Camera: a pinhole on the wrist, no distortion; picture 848 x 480 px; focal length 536.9 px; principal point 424.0 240.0 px. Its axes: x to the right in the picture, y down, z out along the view. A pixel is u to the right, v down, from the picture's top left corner.
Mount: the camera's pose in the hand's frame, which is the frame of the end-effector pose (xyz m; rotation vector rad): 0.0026 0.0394 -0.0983 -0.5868 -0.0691 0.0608
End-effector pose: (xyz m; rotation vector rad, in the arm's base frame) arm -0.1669 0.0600 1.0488 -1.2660 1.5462 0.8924
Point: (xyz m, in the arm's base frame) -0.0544 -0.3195 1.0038
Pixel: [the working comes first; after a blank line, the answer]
In the camera's frame: 0.1246 -0.0753 -0.3177

behind the camera
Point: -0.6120 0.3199 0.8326
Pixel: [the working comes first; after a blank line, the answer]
In the camera's frame: 0.1932 0.1957 0.5014

630.9 449.6
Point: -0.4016 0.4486 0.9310
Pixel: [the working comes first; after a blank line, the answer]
In the camera's frame: 0.0418 -0.0214 0.5226

467.0 218.0
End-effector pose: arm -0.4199 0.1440 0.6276 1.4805 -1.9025 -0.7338
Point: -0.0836 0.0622 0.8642
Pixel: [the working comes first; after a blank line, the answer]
In the camera's frame: 0.0222 0.0934 -0.3175

behind the camera
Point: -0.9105 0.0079 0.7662
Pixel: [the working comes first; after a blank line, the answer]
In the camera's frame: 0.2828 0.0736 0.4750

743.6 323.2
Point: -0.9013 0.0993 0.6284
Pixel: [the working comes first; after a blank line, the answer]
In the camera's frame: 0.1721 -0.0447 0.5096

605.4 192.9
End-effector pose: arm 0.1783 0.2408 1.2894 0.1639 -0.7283 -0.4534
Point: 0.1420 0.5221 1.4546
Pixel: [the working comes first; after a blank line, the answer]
In the camera's frame: -0.0230 0.0707 0.3471

388.3 349.4
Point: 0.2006 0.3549 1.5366
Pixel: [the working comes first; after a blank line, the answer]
In the camera's frame: 0.1330 -0.0329 0.2920

668.5 179.5
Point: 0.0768 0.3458 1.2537
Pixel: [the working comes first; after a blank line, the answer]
In the camera's frame: -0.1303 -0.0660 0.1338

outside the picture
